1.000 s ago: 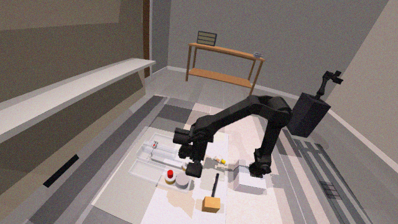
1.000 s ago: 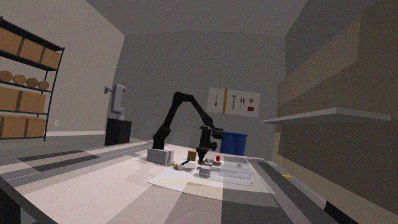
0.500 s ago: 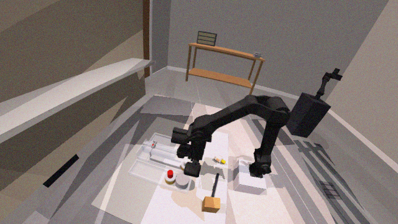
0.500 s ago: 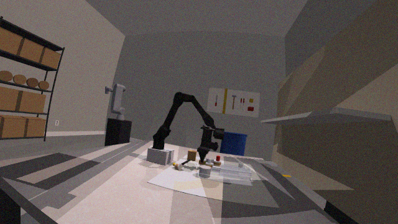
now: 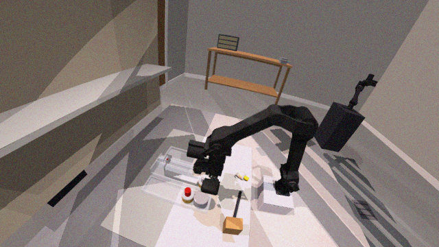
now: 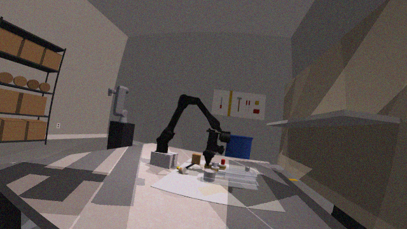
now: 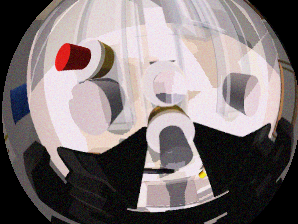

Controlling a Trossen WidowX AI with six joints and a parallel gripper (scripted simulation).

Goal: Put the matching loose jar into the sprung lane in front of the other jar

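My gripper tip is now 170 mm short of the clear pusher lane fixture, 30 mm to the left of it and 30 mm above it.
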